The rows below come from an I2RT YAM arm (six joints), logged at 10 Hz.
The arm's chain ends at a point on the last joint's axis. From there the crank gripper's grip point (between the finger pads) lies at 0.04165 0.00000 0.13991 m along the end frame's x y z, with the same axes.
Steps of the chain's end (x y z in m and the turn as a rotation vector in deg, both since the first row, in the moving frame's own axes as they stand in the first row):
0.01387, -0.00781, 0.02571, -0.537, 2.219, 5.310
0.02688, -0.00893, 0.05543, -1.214, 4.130, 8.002
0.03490, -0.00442, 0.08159, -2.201, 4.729, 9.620
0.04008, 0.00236, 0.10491, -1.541, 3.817, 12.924
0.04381, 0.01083, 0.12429, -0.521, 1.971, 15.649
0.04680, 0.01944, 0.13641, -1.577, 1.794, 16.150
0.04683, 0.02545, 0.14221, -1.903, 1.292, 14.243
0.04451, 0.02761, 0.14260, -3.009, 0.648, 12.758
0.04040, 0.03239, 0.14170, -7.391, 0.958, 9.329
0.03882, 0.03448, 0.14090, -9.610, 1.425, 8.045
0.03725, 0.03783, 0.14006, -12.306, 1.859, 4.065
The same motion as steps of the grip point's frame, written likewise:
0.01901, -0.00240, 0.02397, -0.537, 2.219, 5.310
0.03620, 0.00049, 0.05198, -1.214, 4.130, 8.002
0.04520, 0.00877, 0.07746, -2.201, 4.729, 9.620
0.04774, 0.01640, 0.10168, -1.541, 3.817, 12.924
0.04682, 0.02397, 0.12274, -0.521, 1.971, 15.649
0.04892, 0.03542, 0.13484, -1.577, 1.794, 16.150
0.04809, 0.04067, 0.14100, -1.903, 1.292, 14.243
0.04423, 0.04425, 0.14169, -3.009, 0.648, 12.758
0.04070, 0.05719, 0.13939, -7.391, 0.958, 9.329
0.04021, 0.06372, 0.13738, -9.610, 1.425, 8.045
0.04056, 0.07056, 0.13512, -12.306, 1.859, 4.065

